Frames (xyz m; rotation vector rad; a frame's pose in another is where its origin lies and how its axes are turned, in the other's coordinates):
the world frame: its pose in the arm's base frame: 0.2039 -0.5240 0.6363 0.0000 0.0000 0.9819
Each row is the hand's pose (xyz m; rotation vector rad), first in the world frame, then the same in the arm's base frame.
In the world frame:
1: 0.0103 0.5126 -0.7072 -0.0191 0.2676 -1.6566
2: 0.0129 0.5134 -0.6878 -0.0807 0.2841 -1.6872
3: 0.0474 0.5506 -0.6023 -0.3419 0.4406 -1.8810
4: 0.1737 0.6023 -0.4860 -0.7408 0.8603 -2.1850
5: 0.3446 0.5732 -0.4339 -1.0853 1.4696 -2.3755
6: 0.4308 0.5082 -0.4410 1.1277 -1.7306 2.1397
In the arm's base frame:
1: -0.2166 -0.2307 -0.0709 -0.1296 0.2057 -0.6801
2: -0.2159 -0.2281 -0.0515 -0.1854 0.1920 -0.7119
3: -0.2276 -0.1788 0.0340 -0.4518 0.2017 -0.9223
4: -0.2005 -0.0450 0.1503 -0.9074 0.3508 -1.2997
5: -0.0813 0.0809 0.2024 -1.3661 0.6494 -1.6496
6: 0.0206 0.1165 0.1953 -1.6396 0.9007 -1.8155

